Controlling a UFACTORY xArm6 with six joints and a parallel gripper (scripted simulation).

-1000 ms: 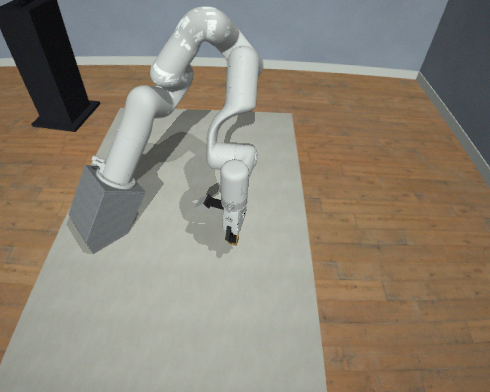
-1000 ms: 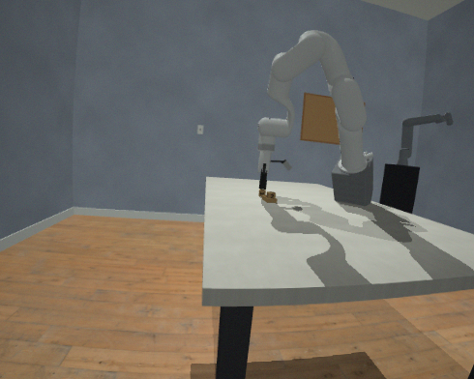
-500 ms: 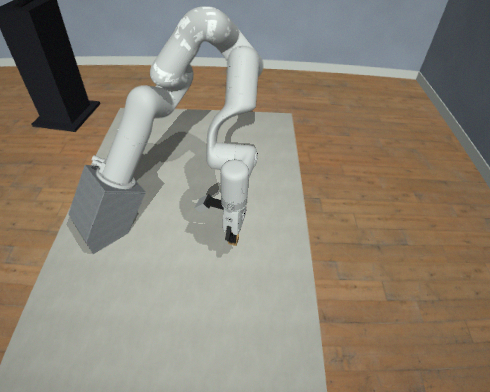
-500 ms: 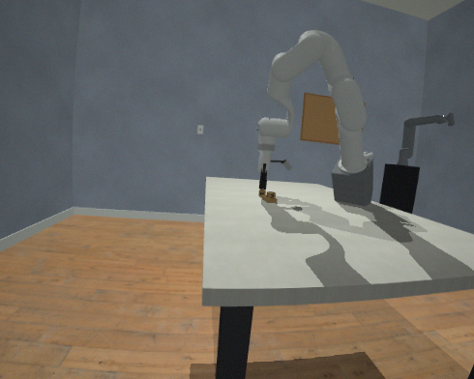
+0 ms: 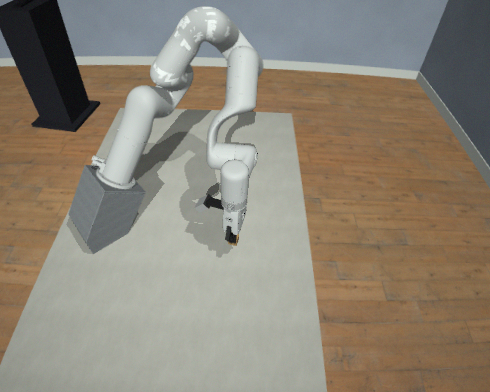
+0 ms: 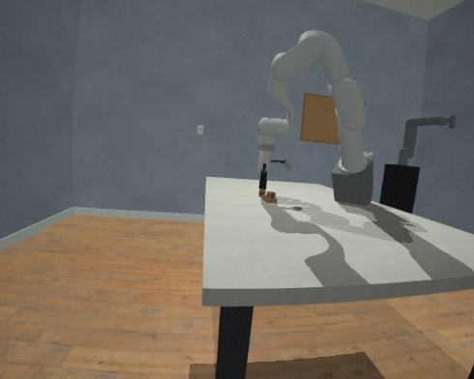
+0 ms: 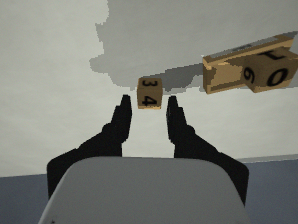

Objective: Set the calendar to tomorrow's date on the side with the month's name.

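Right now the wooden digit cube is 40 mm below my hand. From my hand the other things lie so: wooden calendar tray (30 mm behind, 100 mm to the left, 50 mm below).
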